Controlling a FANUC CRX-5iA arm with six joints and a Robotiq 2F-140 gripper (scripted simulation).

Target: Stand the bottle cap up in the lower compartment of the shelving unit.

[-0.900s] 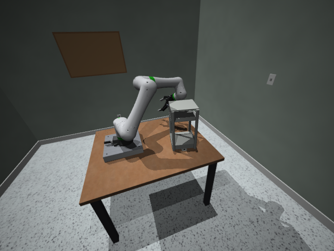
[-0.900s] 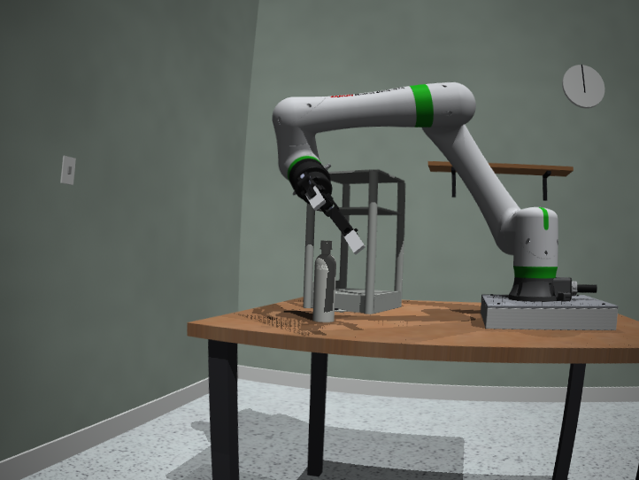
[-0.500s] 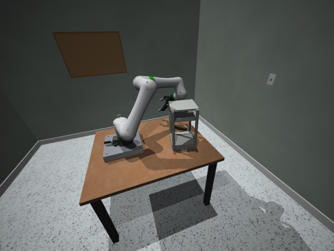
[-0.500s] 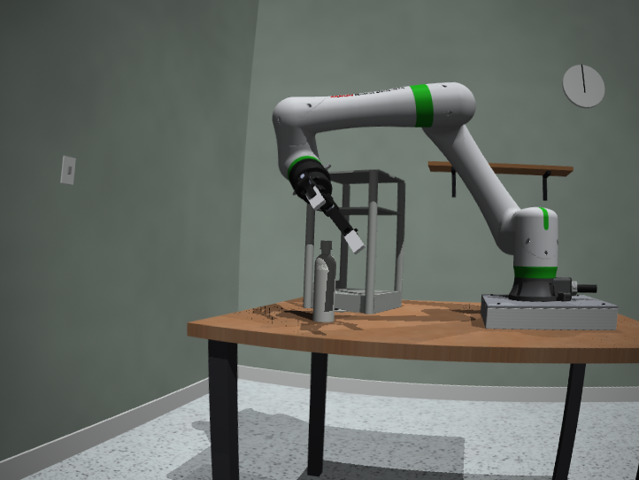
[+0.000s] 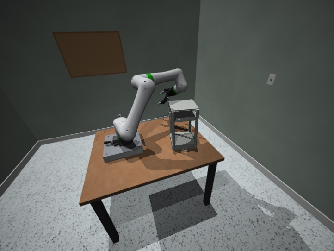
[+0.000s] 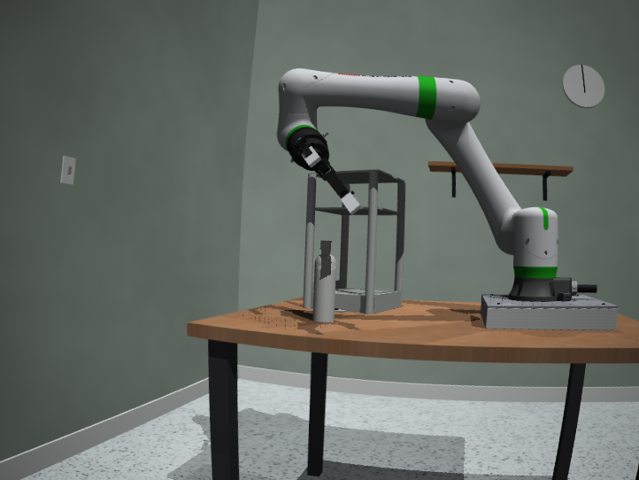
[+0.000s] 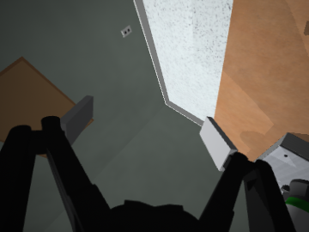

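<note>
Right now the bottle is 180 mm below my hand, 170 mm to the right of it and 80 mm ahead of it. Also, from my hand: shelving unit: 500 mm to the right, 120 mm ahead, 100 mm below.
</note>
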